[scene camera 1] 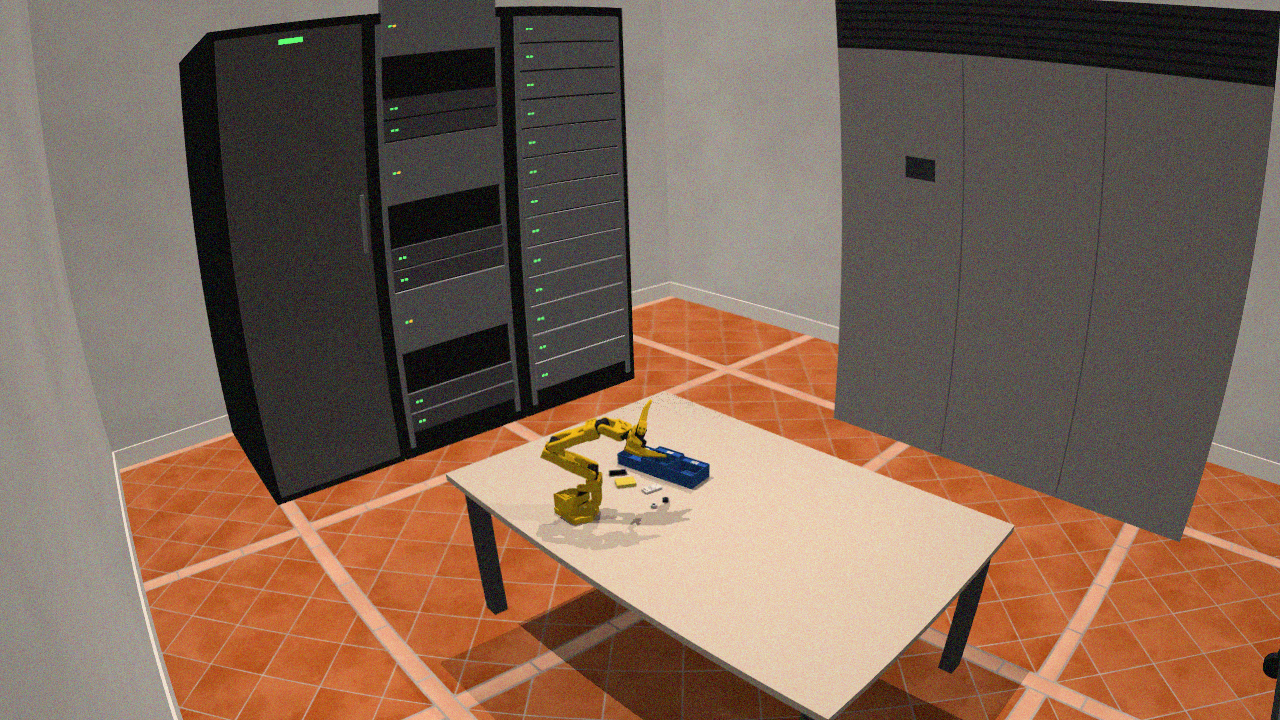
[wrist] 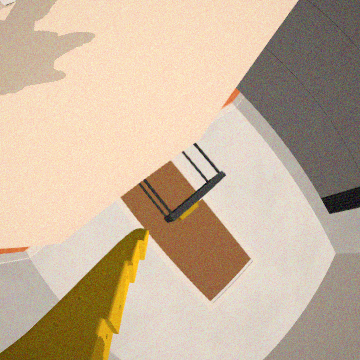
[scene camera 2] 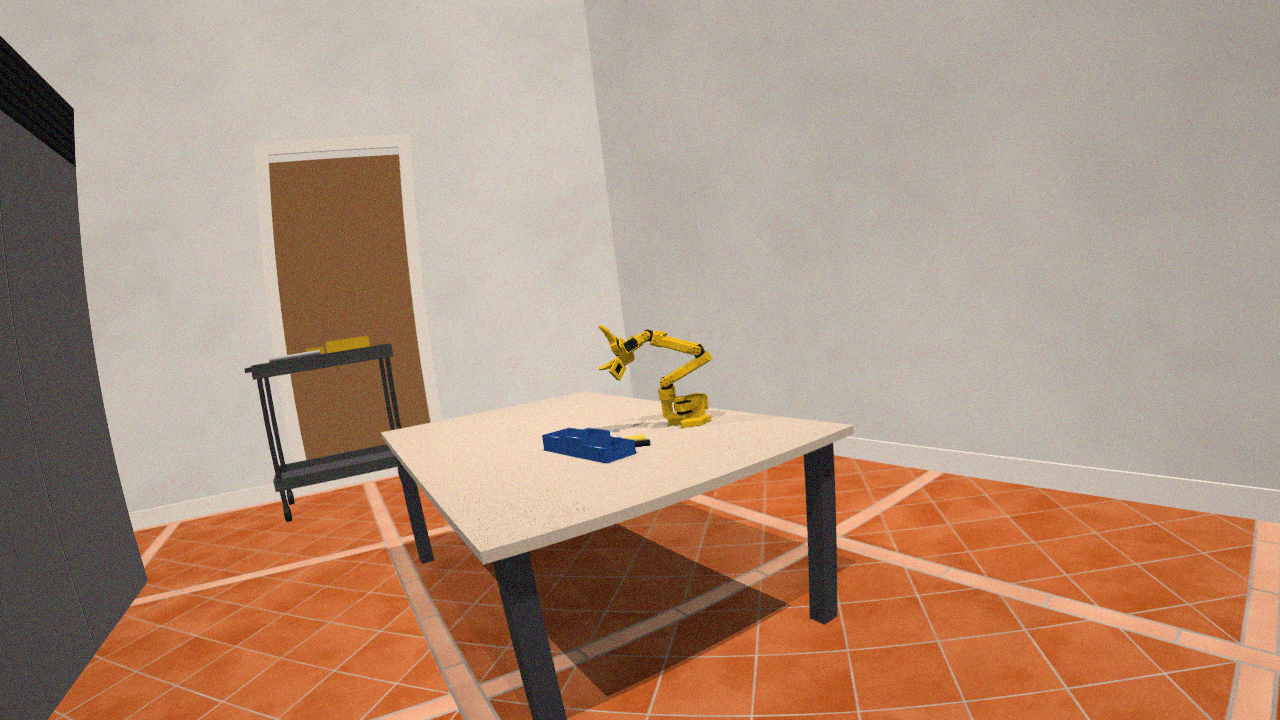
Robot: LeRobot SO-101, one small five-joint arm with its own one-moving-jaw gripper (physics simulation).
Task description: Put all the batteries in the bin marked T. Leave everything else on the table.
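Frame: origin at the arm's base, x right, y ahead, z up, level; metres.
Seen in the pictures: hand, tool point: (scene camera 1: 665, 454) (wrist: 146, 240) (scene camera 2: 600, 368); arm's base, link origin: (scene camera 1: 583, 510) (scene camera 2: 683, 424).
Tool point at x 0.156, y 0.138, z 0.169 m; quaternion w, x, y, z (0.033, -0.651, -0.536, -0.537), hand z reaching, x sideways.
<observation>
Offsets run from my tool point to a thing's top centre. Level surfaces: height alone.
My gripper (scene camera 1: 656, 429) (scene camera 2: 604, 349) is wide open and empty, raised above the table near the blue bins @(dy +0.153, dx -0.174, dz -0.123 m) (scene camera 1: 687, 479) (scene camera 2: 586, 445). In the wrist view one notched yellow jaw (wrist: 90, 300) shows. The bins stand together in a row; which is marked T cannot be read. Beside them on the table lie a black piece @(dy +0.051, dx -0.242, dz -0.155 m) (scene camera 1: 617, 471), a yellow block @(dy +0.030, dx -0.188, dz -0.159 m) (scene camera 1: 625, 481) and a white piece @(dy +0.058, dx -0.115, dz -0.162 m) (scene camera 1: 651, 489). A small grey piece @(dy +0.002, dx -0.047, dz -0.161 m) (scene camera 1: 654, 505) and a small dark piece @(dy +0.043, dx -0.047, dz -0.161 m) (scene camera 1: 665, 499) lie nearer the front. The pieces are too small to tell which are batteries.
The pale table @(dz -0.169 m) (scene camera 1: 805, 555) (scene camera 2: 501, 501) (wrist: 150, 100) carries the arm's base (scene camera 1: 577, 505) (scene camera 2: 687, 410) near one edge. The arm's shadow falls across the tabletop. A dark cart (scene camera 2: 322, 360) (wrist: 195, 197) stands beyond the table by a brown door (scene camera 2: 340, 250) (wrist: 220, 255).
</observation>
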